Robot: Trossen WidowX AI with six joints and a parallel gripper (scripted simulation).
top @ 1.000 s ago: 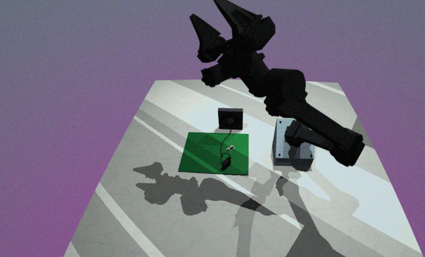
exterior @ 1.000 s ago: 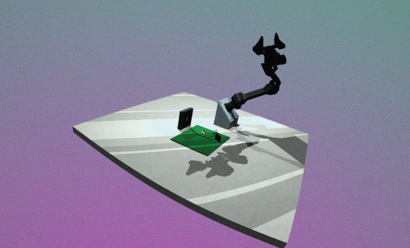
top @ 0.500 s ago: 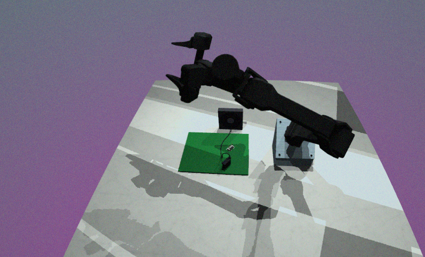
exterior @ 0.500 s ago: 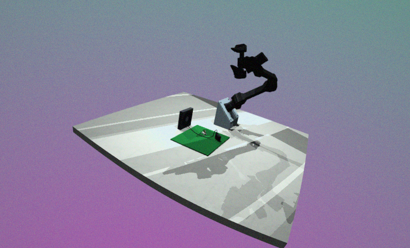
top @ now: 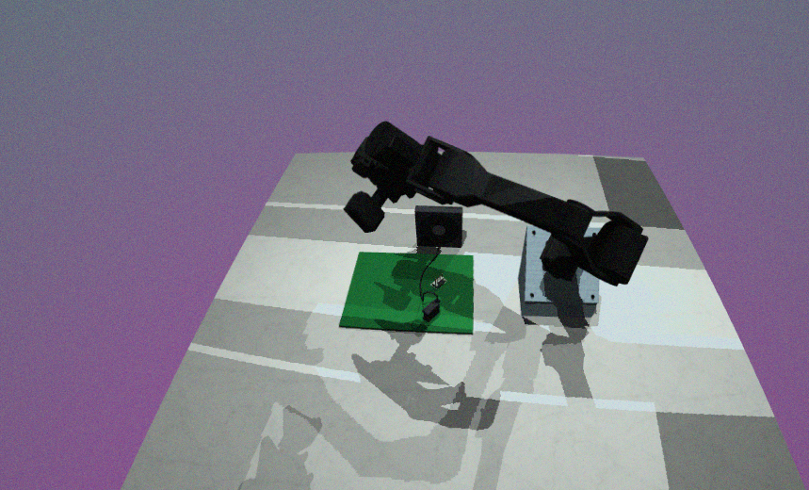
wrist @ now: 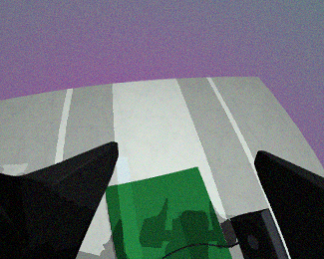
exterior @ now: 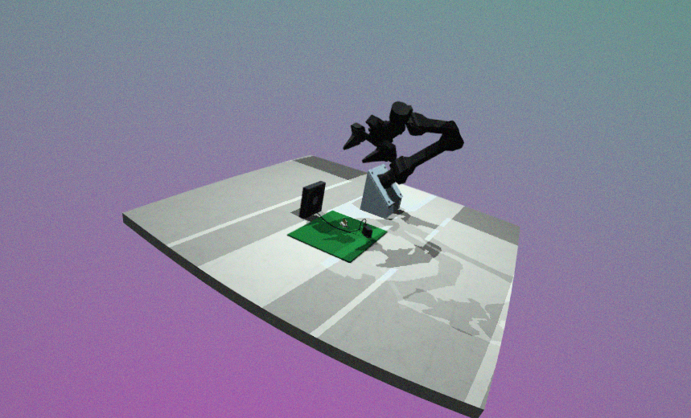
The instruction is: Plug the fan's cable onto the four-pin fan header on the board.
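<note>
My gripper tip is 29 cm above the black plug, 14 cm past it and 4 cm to the right of it. From my gripper tip the other things lie so: green board (32 cm below, 8 cm behind, 4 cm to the right); then black square fan (25 cm below, 20 cm to the right, 12 cm behind); then pale header (31 cm below, 14 cm behind, 7 cm to the right).
</note>
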